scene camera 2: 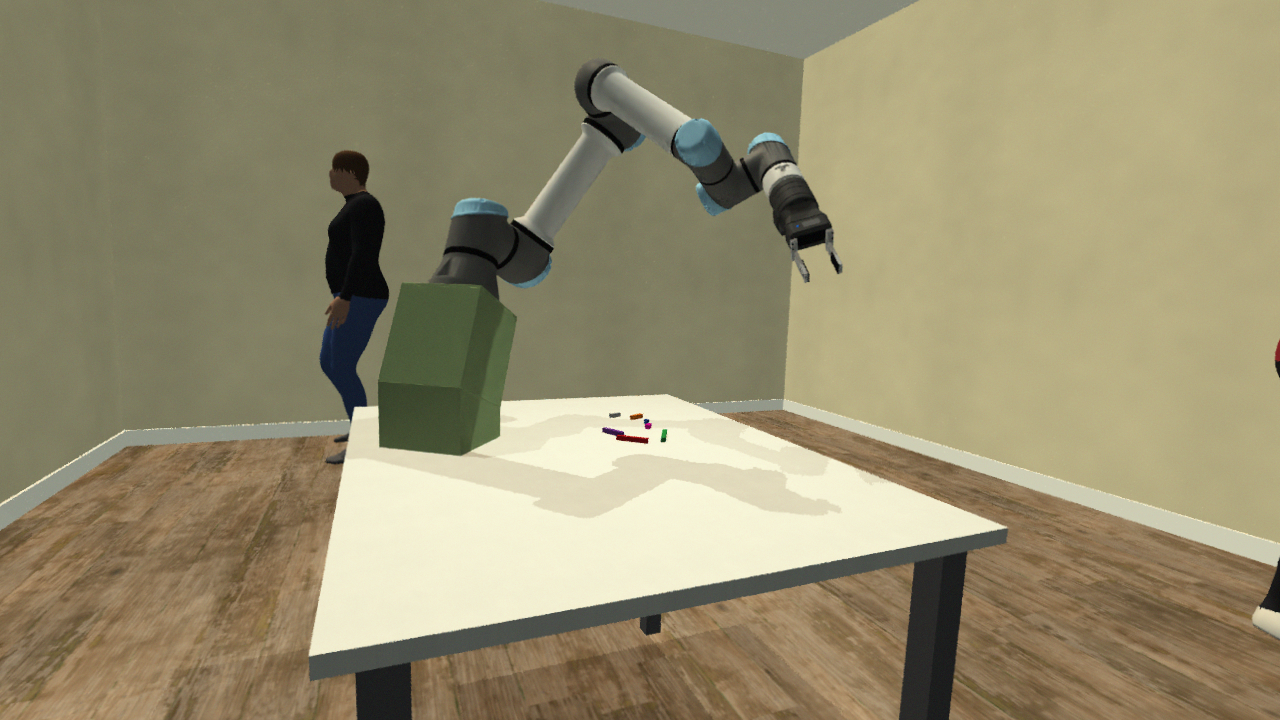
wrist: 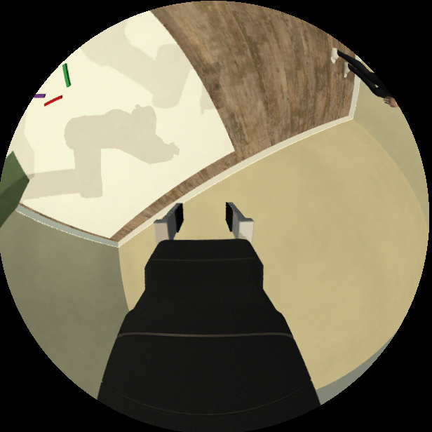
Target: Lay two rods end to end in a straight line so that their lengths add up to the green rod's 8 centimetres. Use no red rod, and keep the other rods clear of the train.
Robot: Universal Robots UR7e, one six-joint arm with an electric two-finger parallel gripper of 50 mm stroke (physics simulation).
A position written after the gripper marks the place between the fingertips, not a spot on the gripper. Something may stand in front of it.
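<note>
Gripper visible, the gripper [scene camera 2: 823, 273] [wrist: 204, 211].
</note>
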